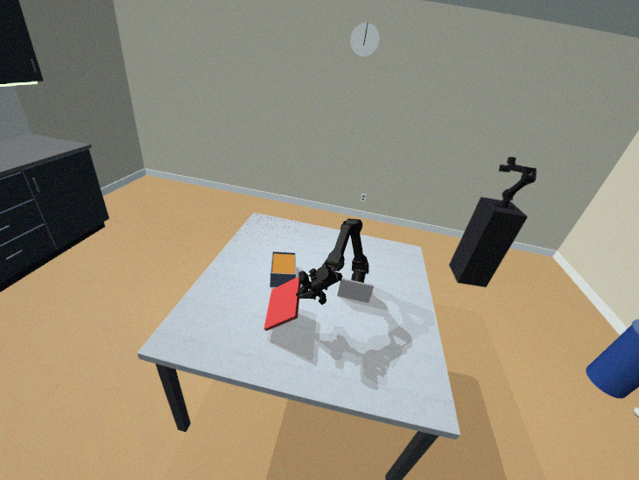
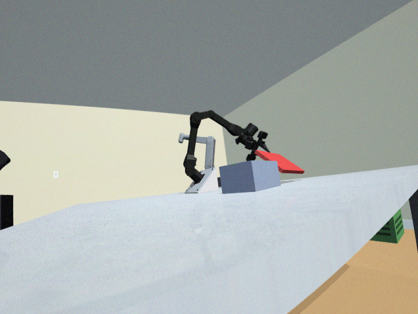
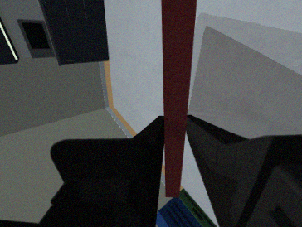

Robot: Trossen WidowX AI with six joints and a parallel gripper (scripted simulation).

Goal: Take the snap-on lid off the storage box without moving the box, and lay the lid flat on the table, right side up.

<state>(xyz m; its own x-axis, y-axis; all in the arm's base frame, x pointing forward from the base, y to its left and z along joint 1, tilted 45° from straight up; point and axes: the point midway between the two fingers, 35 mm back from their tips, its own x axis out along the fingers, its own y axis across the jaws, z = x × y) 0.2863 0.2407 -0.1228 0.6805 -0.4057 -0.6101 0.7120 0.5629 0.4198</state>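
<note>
My gripper tip is 60 mm short of the red lid and 50 mm above it. From my gripper tip the other things lie so: grey storage box 310 mm to the right, 120 mm ahead, 110 mm below.
</note>
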